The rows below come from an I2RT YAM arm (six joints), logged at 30 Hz.
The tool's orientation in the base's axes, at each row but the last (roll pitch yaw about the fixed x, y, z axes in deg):
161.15 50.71 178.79
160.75 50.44 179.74
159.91 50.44 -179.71
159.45 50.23 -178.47
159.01 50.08 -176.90
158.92 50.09 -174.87
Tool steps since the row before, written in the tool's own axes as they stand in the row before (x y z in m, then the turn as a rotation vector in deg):
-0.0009 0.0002 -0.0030 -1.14 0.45 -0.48
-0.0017 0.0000 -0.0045 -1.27 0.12 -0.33
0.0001 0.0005 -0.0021 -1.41 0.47 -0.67
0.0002 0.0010 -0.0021 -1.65 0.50 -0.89
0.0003 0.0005 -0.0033 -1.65 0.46 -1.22
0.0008 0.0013 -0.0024 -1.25 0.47 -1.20
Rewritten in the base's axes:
-0.0017 -0.0007 0.0025 0.26 0.27 1.26
-0.0022 -0.0015 0.0040 0.54 0.00 1.20
-0.0017 -0.0003 0.0013 0.29 0.21 1.59
-0.0019 0.0001 0.0013 0.28 0.16 1.91
-0.0027 -0.0009 0.0019 0.06 0.00 2.10
-0.0026 0.0001 0.0011 -0.19 -0.01 1.79

